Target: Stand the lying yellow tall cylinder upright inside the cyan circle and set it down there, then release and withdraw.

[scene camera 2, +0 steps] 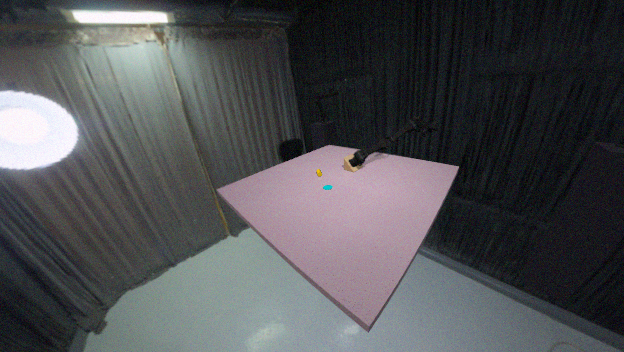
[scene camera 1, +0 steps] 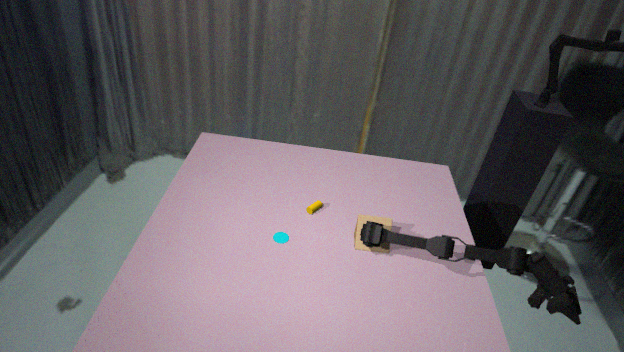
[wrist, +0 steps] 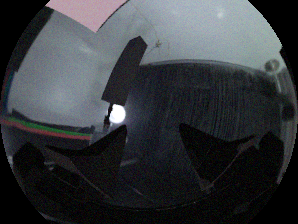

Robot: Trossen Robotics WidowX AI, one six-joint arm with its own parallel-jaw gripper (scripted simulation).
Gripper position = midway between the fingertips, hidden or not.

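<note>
Scene camera 1 gives me my gripper (scene camera 1: pixel 579 318), which is open and holds nothing. In the wrist view I see it too, my gripper (wrist: pixel 153 127).
</note>
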